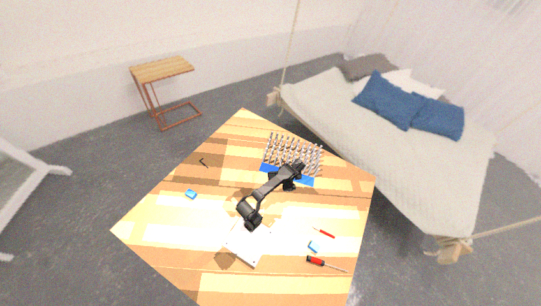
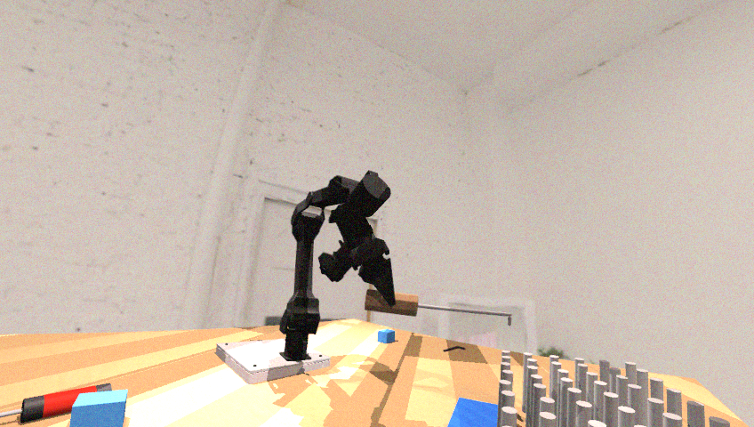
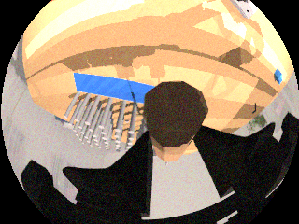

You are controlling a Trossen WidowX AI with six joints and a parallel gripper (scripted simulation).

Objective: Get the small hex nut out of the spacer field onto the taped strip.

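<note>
Right now my gripper tip is 150 mm short of the blue taped strip, 20 mm to the right of it and 200 mm above it. The rest, counted from my gripper tip: wooden-handled tool 70 mm ahead, 80 mm to the left, 10 mm below.
</note>
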